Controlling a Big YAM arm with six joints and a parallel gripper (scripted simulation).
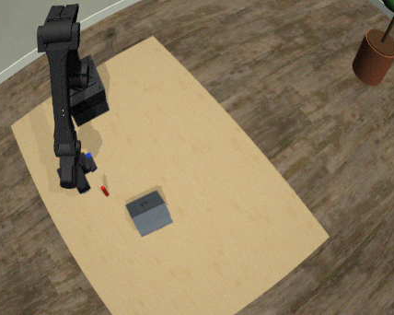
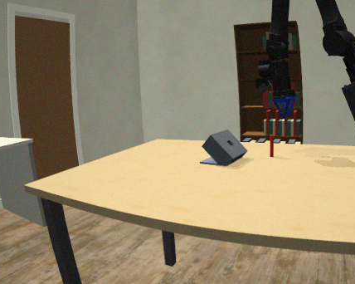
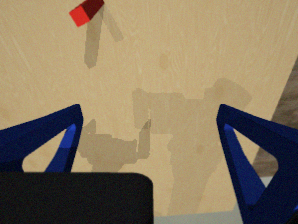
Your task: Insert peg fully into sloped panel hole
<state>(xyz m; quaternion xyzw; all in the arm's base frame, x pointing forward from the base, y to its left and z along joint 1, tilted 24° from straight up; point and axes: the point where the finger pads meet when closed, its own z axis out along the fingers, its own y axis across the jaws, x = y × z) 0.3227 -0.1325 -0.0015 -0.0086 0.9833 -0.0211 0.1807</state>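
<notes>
Now: hand 11 cm above the peg, 5 cm to the right of it and 4 cm short of it.
</notes>
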